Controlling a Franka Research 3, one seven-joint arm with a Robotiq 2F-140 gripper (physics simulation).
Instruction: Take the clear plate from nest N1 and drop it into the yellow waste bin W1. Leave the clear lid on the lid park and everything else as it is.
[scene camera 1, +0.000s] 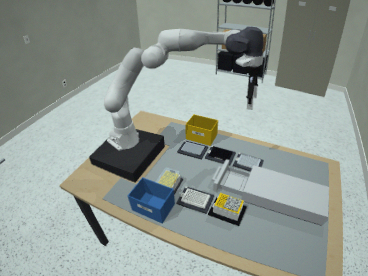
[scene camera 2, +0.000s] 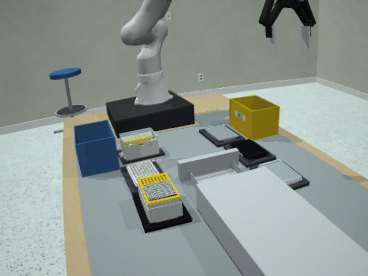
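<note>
Scene camera 1: long grey device (scene camera 1: 288, 195). Scene camera 2: same long grey device (scene camera 2: 255, 216).
</note>
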